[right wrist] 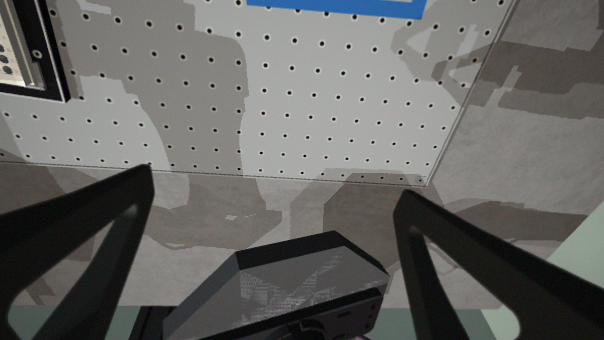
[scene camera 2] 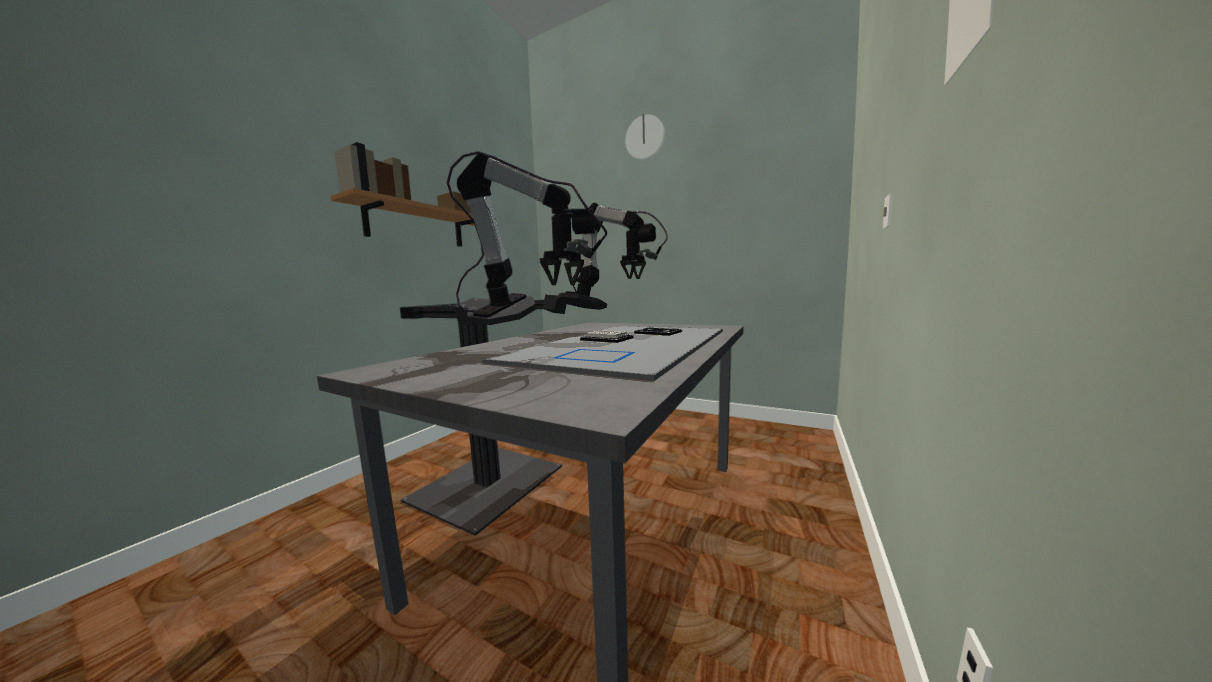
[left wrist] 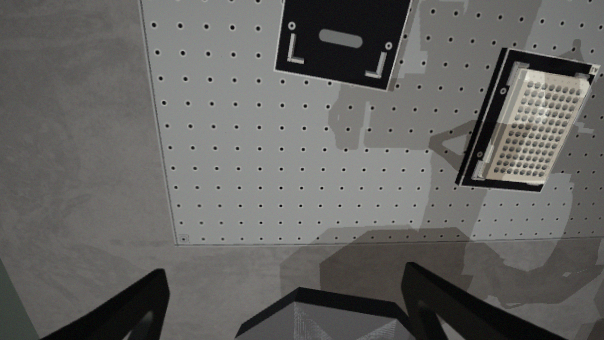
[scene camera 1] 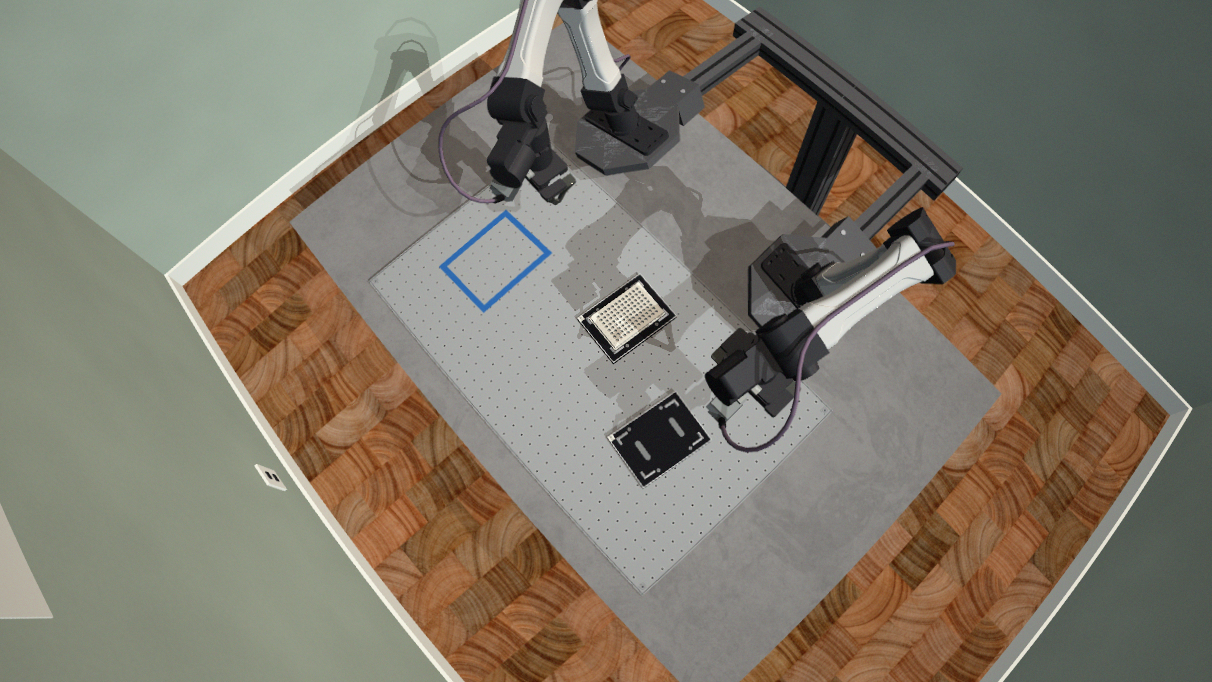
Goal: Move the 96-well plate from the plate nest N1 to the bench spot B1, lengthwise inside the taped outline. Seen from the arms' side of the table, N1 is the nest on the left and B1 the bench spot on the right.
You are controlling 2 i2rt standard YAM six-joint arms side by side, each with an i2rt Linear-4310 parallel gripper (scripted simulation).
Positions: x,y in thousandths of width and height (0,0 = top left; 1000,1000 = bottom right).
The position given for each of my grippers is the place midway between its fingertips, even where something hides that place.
Note:
I see my left gripper (scene camera 1: 618,565), my right gripper (scene camera 1: 448,273) and a cream 96-well plate (scene camera 1: 517,452).
The cream 96-well plate is seen too in the left wrist view (left wrist: 892,331). My left gripper is seen too in the left wrist view (left wrist: 478,819). My right gripper also shows in the right wrist view (right wrist: 468,560) and in scene camera 2 (scene camera 2: 465,419).

